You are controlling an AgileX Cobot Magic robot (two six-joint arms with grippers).
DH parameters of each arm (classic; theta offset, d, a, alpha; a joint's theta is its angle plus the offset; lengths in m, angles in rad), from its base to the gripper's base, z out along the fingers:
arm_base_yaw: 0 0.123 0 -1.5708
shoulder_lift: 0.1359 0 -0.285 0
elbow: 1.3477 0 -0.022 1.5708
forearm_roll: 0 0.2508 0 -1.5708
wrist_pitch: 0 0 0.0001 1.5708
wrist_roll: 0 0.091 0 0
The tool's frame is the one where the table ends.
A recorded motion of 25 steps. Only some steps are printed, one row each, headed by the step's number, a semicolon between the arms.
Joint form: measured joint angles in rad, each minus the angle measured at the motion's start. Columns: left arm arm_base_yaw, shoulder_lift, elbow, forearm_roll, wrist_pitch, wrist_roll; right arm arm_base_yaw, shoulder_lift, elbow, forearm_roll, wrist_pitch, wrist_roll.
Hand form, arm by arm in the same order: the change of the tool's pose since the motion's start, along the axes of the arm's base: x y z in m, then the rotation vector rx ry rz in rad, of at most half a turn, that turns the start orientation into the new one. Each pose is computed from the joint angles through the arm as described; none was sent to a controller.
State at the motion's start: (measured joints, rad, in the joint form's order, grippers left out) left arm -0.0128 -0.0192 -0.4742 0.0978 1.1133 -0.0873; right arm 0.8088 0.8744 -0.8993 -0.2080 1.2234 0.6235
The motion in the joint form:
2: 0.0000 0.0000 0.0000 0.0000 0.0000 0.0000; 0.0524 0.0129 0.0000 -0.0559 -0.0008 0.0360
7: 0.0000 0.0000 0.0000 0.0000 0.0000 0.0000; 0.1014 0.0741 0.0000 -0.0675 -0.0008 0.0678
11: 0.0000 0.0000 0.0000 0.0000 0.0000 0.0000; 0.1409 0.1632 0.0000 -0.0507 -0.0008 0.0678
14: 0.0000 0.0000 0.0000 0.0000 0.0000 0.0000; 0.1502 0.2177 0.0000 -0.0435 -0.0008 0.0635
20: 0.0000 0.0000 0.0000 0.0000 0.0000 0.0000; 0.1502 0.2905 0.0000 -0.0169 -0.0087 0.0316
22: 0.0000 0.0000 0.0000 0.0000 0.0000 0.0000; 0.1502 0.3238 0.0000 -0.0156 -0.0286 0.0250
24: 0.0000 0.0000 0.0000 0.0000 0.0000 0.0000; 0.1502 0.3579 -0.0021 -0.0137 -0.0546 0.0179
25: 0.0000 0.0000 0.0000 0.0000 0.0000 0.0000; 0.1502 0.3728 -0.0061 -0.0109 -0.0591 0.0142
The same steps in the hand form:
2: 0.0000 0.0000 0.0000 0.0000 0.0000 0.0000; 0.0006 0.0044 -0.0006 -0.0299 -0.0268 0.0153
7: 0.0000 0.0000 0.0000 0.0000 0.0000 0.0000; 0.0046 0.0190 -0.0092 -0.0698 0.0079 0.0365
11: 0.0000 0.0000 0.0000 0.0000 0.0000 0.0000; 0.0094 0.0382 -0.0238 -0.1301 0.0744 0.0779
14: 0.0000 0.0000 0.0000 0.0000 0.0000 0.0000; 0.0134 0.0478 -0.0334 -0.1710 0.1121 0.0916
20: 0.0000 0.0000 0.0000 0.0000 0.0000 0.0000; 0.0191 0.0598 -0.0472 -0.2176 0.1695 0.1223
22: 0.0000 0.0000 0.0000 0.0000 0.0000 0.0000; 0.0230 0.0658 -0.0534 -0.2299 0.1787 0.1327
24: 0.0000 0.0000 0.0000 0.0000 0.0000 0.0000; 0.0272 0.0724 -0.0594 -0.2361 0.1839 0.1449
25: 0.0000 0.0000 0.0000 0.0000 0.0000 0.0000; 0.0288 0.0752 -0.0615 -0.2406 0.1899 0.1490

